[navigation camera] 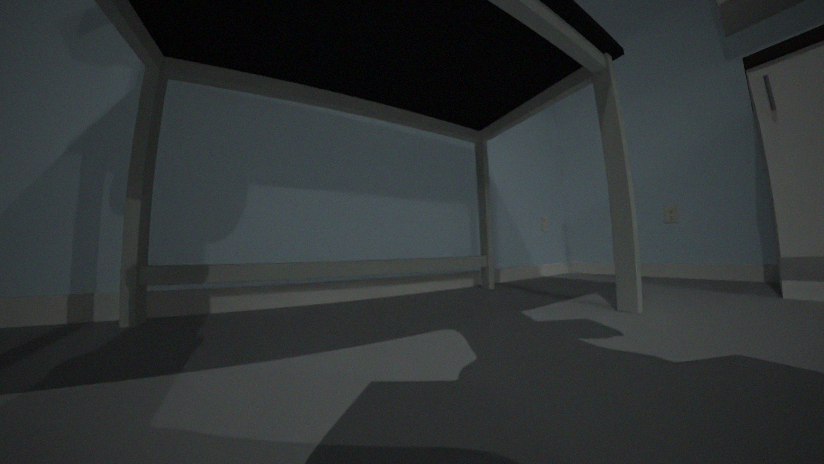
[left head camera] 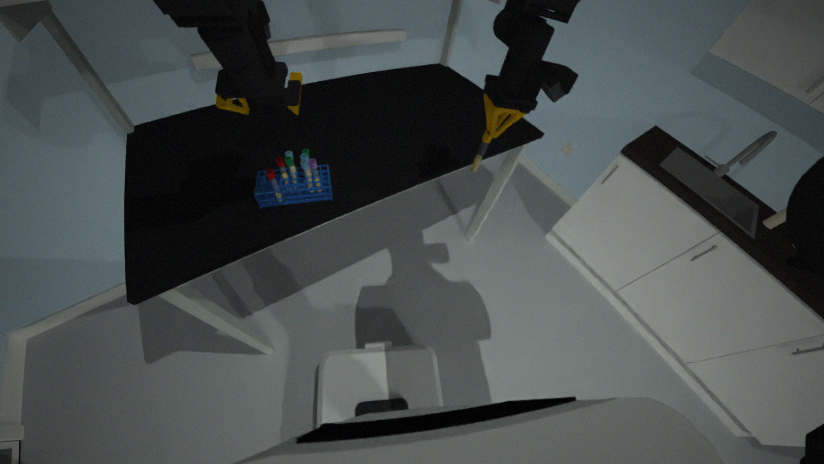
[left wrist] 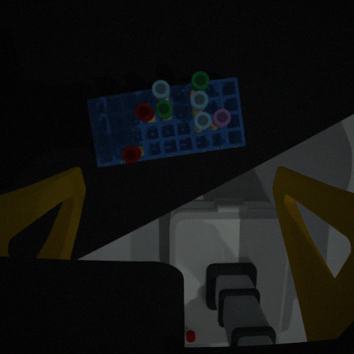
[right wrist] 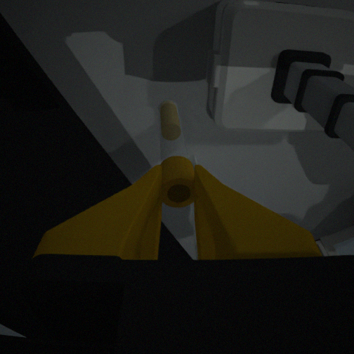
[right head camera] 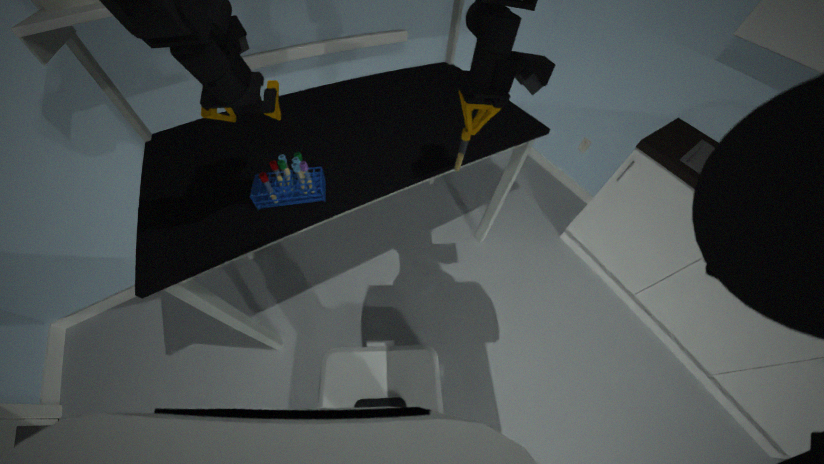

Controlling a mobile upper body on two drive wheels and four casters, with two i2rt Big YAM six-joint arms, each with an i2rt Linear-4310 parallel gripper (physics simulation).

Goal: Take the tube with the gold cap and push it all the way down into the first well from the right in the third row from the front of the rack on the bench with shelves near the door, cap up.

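Frame: origin at the left arm's base, x right, y ahead, z up, level; centimetres.
Where they show: left gripper, between the fingertips: (left head camera: 273, 111) (right head camera: 257, 118); right gripper, between the fingertips: (left head camera: 491, 135) (right head camera: 470, 132).
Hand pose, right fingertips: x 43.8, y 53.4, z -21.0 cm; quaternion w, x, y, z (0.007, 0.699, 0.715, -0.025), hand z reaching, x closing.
Things, the pixels of their centre, and the offset from my right fingertips. Level surfaces: height alone.
- gold-capped tube, middle of its body: (right head camera: 461, 151) (left head camera: 480, 153) dx -0.7, dy +0.2, dz -5.0 cm
- blue rack, middle of its body: (left head camera: 295, 186) (right head camera: 289, 187) dx -45.3, dy +10.0, dz -25.7 cm
- black bench, height of its surface: dz -28.5 cm
My right gripper (left head camera: 487, 136) (right head camera: 466, 133) (right wrist: 177, 175) is shut on the gold-capped tube (left head camera: 480, 155) (right head camera: 460, 152) (right wrist: 172, 145). It holds the tube by the cap, cap up and a little tilted, near the front edge at the right part of the bench. The blue rack (left head camera: 295, 201) (right head camera: 289, 201) (left wrist: 95, 132) stands on the black bench (left head camera: 380, 132) (right head camera: 380, 132), to the left of the tube. It holds several tubes with red, green, light blue and purple caps. My left gripper (left head camera: 268, 110) (right head camera: 251, 116) (left wrist: 178, 177) is open and empty, above the bench behind the rack.
Bench legs (left head camera: 495, 195) (navigation camera: 621, 190) stand under the front edge. A rail (left head camera: 340, 41) runs behind the bench. White cabinets (left head camera: 640, 224) with a sink (left head camera: 712, 187) stand at the right. A dark round shape (right head camera: 766, 207) covers the right side of the right head camera view.
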